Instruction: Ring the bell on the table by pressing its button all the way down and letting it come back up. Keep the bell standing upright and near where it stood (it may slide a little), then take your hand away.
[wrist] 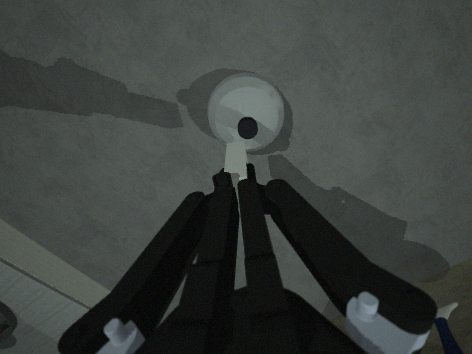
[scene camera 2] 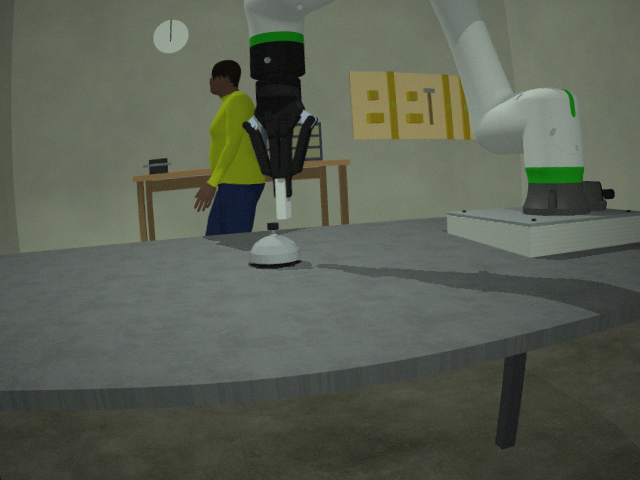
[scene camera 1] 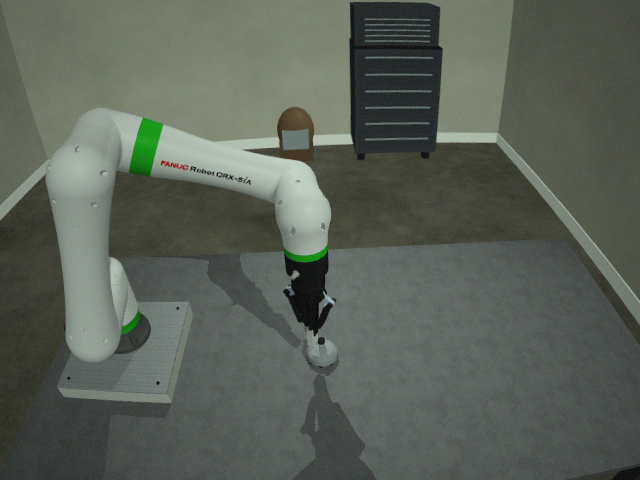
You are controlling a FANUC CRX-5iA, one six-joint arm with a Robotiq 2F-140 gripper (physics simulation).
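Places are measured from the arm's base along level axes (x back, y right, z up), in centimetres.
Pixels of known places: gripper, fingertip midpoint: point(wrist: 238, 156) point(scene camera 2: 284, 218) point(scene camera 1: 312, 342); arm's base at its link origin: point(scene camera 2: 556, 212) point(scene camera 1: 126, 333).
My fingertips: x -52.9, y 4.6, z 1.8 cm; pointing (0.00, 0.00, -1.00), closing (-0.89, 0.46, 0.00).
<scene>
Ahead of a thing's pixels: the offset from my fingertips to its top centre. Level surfaces: height alone.
The bell, a pale silver dome @(dx -2.1, dy -1.3, dz -0.5 cm) point(scene camera 1: 322, 355) point(scene camera 2: 274, 251) point(wrist: 255, 100), stands upright on the grey table @(dz -7.1 cm) point(scene camera 1: 439, 335) point(scene camera 2: 155, 320) point(wrist: 350, 75). Its black button @(dx -2.1, dy -1.3, dz -0.5 cm) point(scene camera 1: 321, 341) point(scene camera 2: 272, 226) point(wrist: 247, 128) stands up on top on a short stem. My gripper point(scene camera 1: 312, 341) point(scene camera 2: 282, 211) point(wrist: 238, 156) is shut with nothing between the fingers and points down. Its pale fingertips are a little above the button's height and slightly to its side, apart from it. In the wrist view the fingertips reach the near edge of the dome, and the button shows fully beyond them.
The robot's base plate point(scene camera 1: 124, 377) point(scene camera 2: 485, 232) lies on the table, left in scene camera 1. A person in a yellow top point(scene camera 2: 232, 139) stands beyond the table by a wooden workbench point(scene camera 2: 180, 173). A dark drawer cabinet point(scene camera 1: 397, 98) stands at the back wall.
</scene>
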